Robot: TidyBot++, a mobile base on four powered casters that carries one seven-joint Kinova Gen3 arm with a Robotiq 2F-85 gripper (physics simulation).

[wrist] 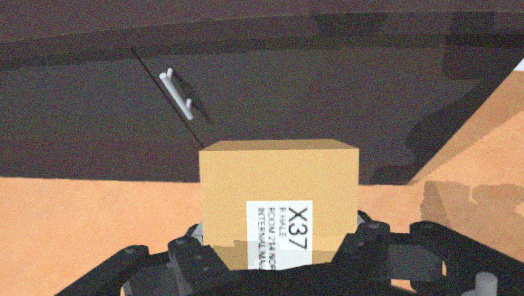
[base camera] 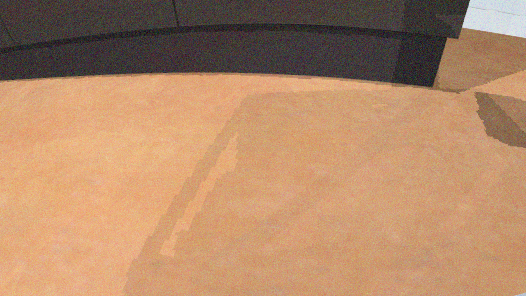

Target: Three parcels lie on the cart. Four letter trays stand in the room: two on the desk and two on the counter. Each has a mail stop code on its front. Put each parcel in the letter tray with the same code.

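Places are measured from the arm's base along level axes (x ahead, y left, z up), in millimetres.
Pixels of known places: gripper, between the fingertips: [wrist: 277, 226].
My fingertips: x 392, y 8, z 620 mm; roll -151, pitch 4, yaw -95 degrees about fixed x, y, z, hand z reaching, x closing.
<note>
Behind a point stands the place of what it marks.
A tan box parcel [wrist: 227, 185] @[y 21, x 401, z 677 mm] with a white label reading X37, R HALE, is between the fingers of my gripper [wrist: 277, 226] @[y 8, x 392, z 621 mm] in the lower middle of the wrist view. My gripper is shut on it; the fingers are at its left and right sides, and their tips are partly hidden behind the parcel. The label's text runs sideways, and its lower end is hidden by the gripper body. The letter trays, the cart and the other parcels do not show in either view.
A dark cabinet [base camera: 280, 55] @[y -30, x 739, z -345 mm] [wrist: 300, 100] @[y -55, x 675, z 285 mm] with a grey bar handle [wrist: 176, 96] @[y 157, x 687, z 357 mm] stands ahead over the orange-brown floor [base camera: 100, 175] @[y 325, x 430, z -397 mm] [wrist: 90, 215] @[y 840, x 748, z -396 mm]. Its right end shows at upper right in the base camera view, with floor and a pale wall [base camera: 495, 17] @[y -931, x 1093, z -334 mm] beyond. Shadows lie on the floor.
</note>
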